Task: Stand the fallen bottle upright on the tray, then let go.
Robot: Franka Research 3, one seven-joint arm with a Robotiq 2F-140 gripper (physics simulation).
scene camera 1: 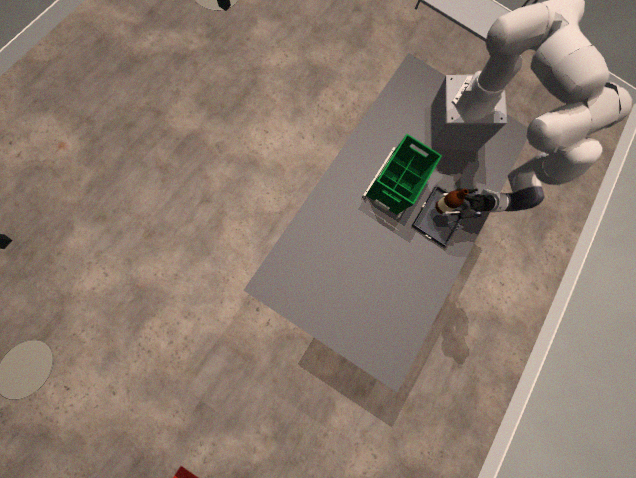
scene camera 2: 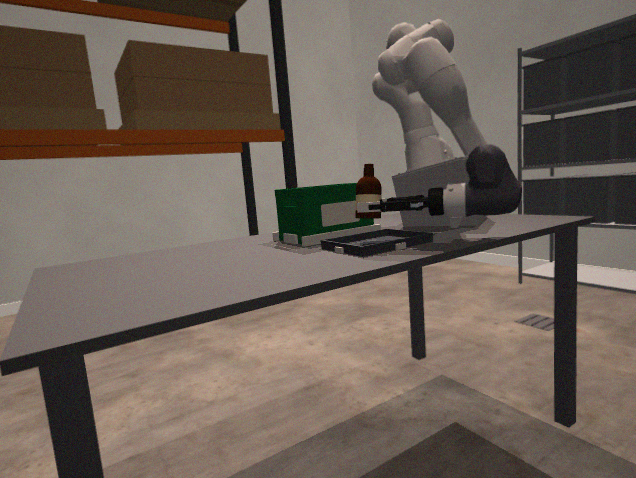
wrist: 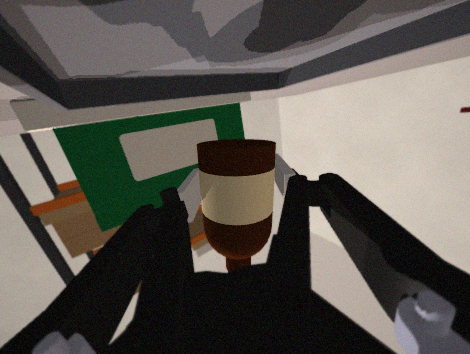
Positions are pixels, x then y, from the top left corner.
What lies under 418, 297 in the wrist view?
My gripper.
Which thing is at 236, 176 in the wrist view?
A brown bottle.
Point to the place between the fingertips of my gripper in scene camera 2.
361, 205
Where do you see a brown bottle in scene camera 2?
368, 189
